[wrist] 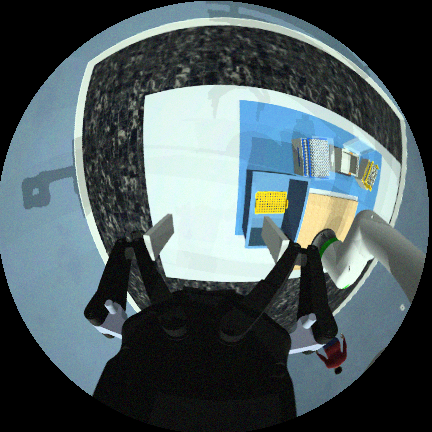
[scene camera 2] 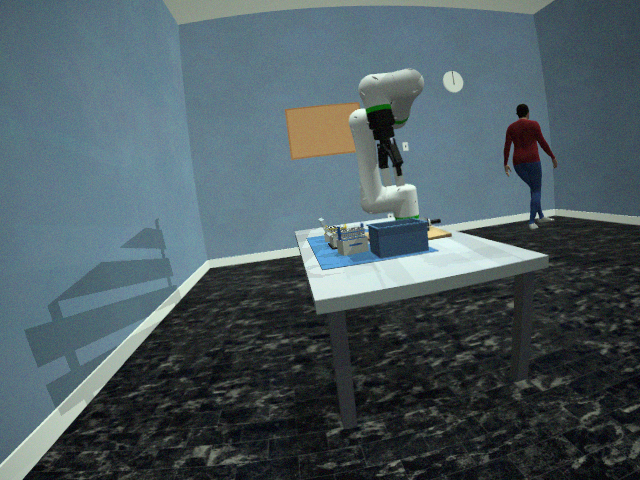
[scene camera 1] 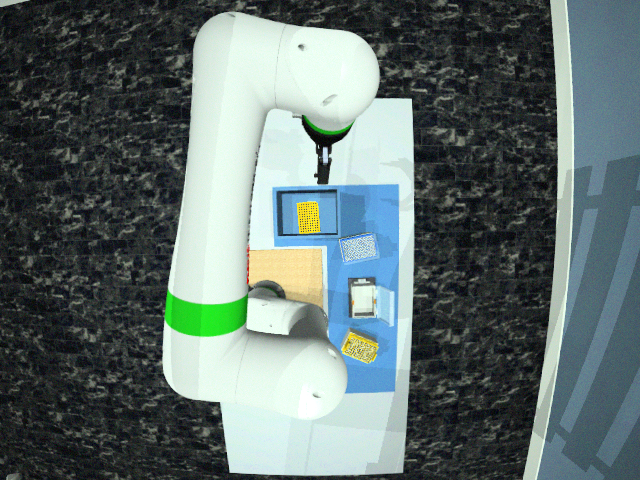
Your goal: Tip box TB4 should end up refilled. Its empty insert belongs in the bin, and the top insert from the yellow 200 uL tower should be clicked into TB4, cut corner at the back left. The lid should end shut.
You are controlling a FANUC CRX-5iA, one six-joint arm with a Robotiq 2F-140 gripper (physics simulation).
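Note:
My gripper [scene camera 1: 323,178] [scene camera 2: 392,178] [wrist: 217,224] is open and empty, high above the table beyond the bin's far end from TB4. A yellow perforated insert [scene camera 1: 308,217] [wrist: 271,202] lies in the blue bin [scene camera 1: 339,212] [scene camera 2: 399,239] [wrist: 298,202]. TB4 [scene camera 1: 363,300] [wrist: 345,161] stands with its pale interior showing and no insert visible in it. Its clear lid [scene camera 1: 385,305] is swung open to the side. The yellow tower [scene camera 1: 360,346] [wrist: 370,175] stands turned at an angle beside TB4, with a yellow insert on top. In scene camera 2, TB4 and the tower are mostly hidden behind other boxes.
A tower with a blue-edged insert [scene camera 1: 359,248] [scene camera 2: 352,244] [wrist: 316,157] stands between the bin and TB4 on the blue mat [scene camera 1: 372,206] [wrist: 260,155]. A wooden board [scene camera 1: 289,266] [wrist: 327,212] lies beside the mat, near the arm's base. A person [scene camera 2: 525,147] is in the room behind the table.

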